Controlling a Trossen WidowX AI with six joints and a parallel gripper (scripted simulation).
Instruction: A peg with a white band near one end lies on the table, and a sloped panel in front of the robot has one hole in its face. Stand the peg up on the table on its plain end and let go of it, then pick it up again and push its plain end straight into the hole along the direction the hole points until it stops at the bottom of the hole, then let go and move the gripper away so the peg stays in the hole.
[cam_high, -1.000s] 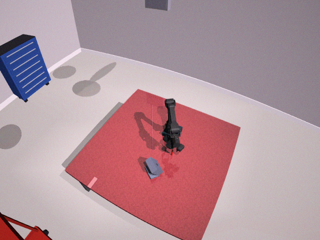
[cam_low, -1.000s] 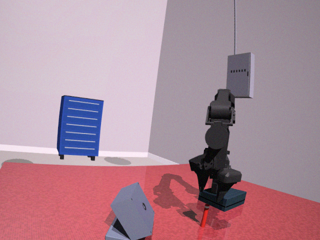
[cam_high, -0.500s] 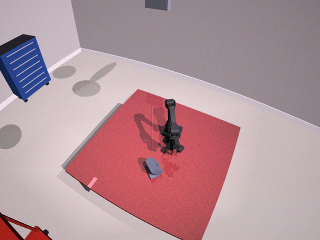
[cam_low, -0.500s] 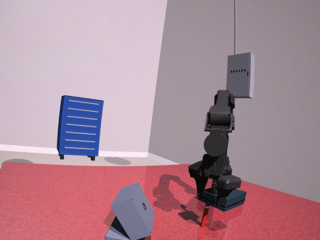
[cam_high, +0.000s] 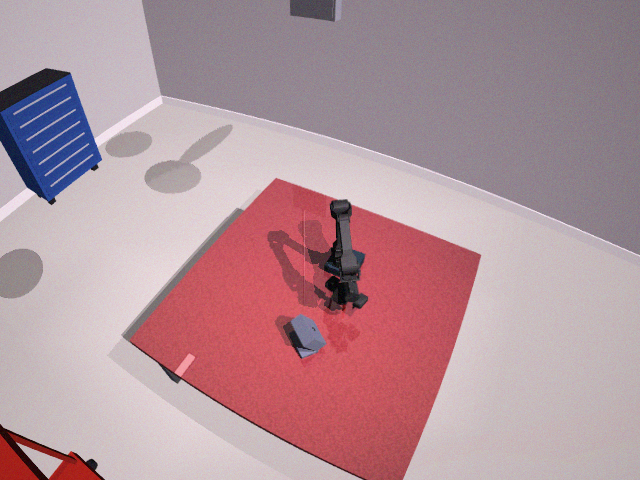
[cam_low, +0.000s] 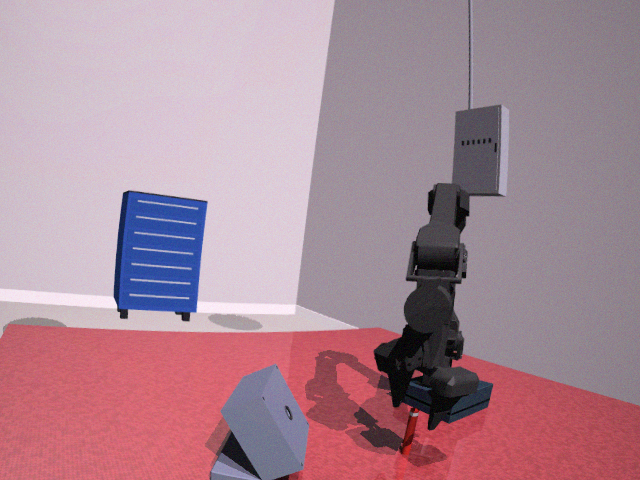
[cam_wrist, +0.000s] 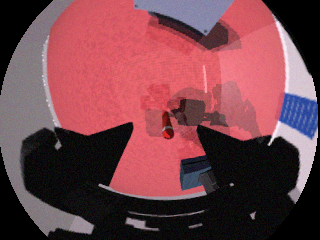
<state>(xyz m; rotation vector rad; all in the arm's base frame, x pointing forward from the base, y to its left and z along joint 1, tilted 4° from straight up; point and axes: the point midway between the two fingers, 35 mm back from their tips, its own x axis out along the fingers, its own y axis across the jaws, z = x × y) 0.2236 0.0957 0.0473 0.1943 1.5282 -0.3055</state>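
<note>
Right now my gripper tip is 10 mm above the red peg. Also, from my gripper tip: sloped panel: 200 mm ahead, 90 mm to the right, 10 mm above.
</note>
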